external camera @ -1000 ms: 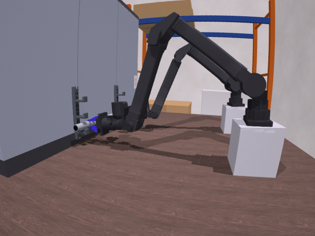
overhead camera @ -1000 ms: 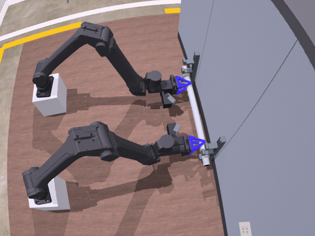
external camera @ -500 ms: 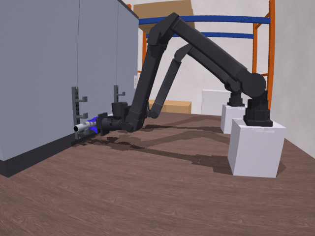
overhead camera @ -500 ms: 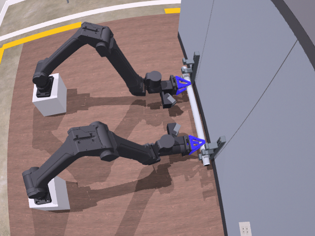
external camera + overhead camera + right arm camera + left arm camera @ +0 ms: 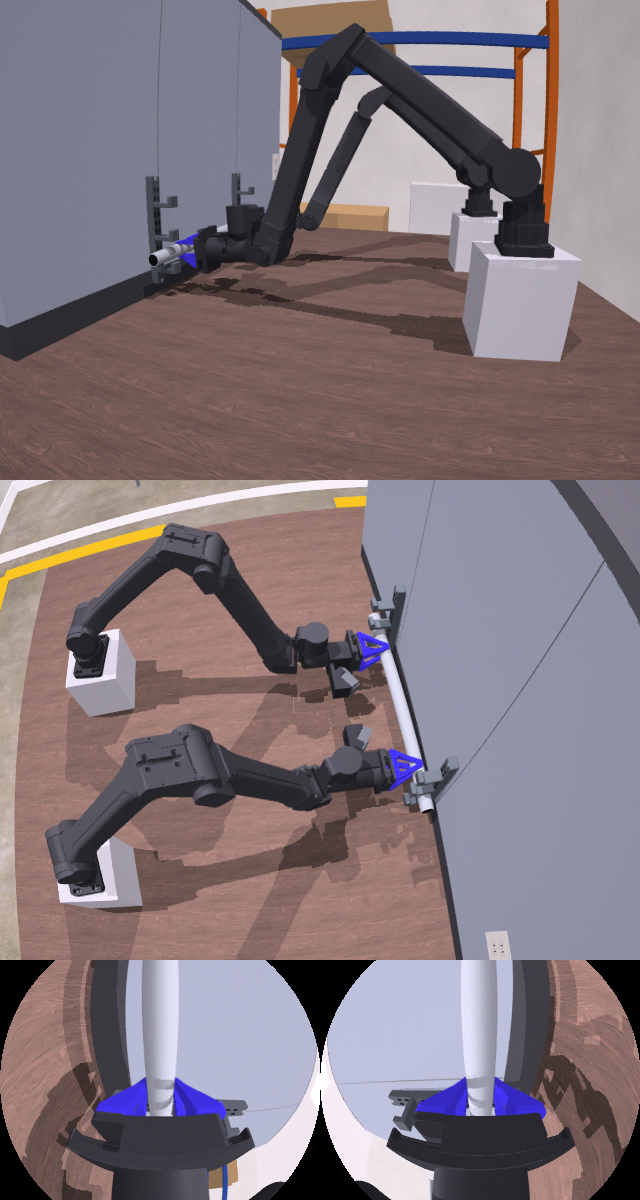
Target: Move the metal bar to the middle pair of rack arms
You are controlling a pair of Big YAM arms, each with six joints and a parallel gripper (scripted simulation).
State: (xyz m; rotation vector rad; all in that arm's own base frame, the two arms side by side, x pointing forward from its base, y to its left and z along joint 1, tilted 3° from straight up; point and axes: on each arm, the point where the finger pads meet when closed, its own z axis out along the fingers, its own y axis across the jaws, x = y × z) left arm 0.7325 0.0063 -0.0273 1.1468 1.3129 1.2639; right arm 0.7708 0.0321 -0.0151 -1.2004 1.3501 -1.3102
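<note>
Right now the metal bar is 150 mm to the left of my right hand, 10 mm below it and 10 mm behind it. Also, from my right hand: grey wall panel: 340 mm above, 180 mm ahead, 130 mm to the left.
Now: the metal bar 10 mm ahead of my left hand, 150 mm to the right of it and 10 mm above it. Also, from my left hand: grey wall panel: 200 mm ahead, 170 mm to the right, 350 mm above.
</note>
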